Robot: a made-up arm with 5 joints. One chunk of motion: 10 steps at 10 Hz.
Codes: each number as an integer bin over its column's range. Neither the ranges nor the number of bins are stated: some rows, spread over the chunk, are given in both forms.
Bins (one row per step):
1: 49 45 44 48 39
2: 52 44 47 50 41
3: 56 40 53 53 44
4: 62 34 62 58 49
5: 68 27 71 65 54
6: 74 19 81 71 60
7: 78 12 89 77 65
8: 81 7 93 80 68
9: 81 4 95 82 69
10: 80 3 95 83 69
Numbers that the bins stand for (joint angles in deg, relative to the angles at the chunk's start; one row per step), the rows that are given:
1: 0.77 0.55 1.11 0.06 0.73
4: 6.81 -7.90 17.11 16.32 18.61
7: 14.24 -24.79 41.11 47.22 47.21
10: 15.17 -31.70 46.44 56.98 54.36
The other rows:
2: 2.16 -0.22 3.78 3.31 4.30
3: 4.02 -3.29 9.11 8.19 9.67
5: 9.60 -13.27 25.11 27.71 27.55
6: 12.38 -19.41 34.00 37.46 38.27
8: 15.64 -28.63 44.67 52.10 52.58
9: 15.64 -30.93 46.44 55.35 54.36

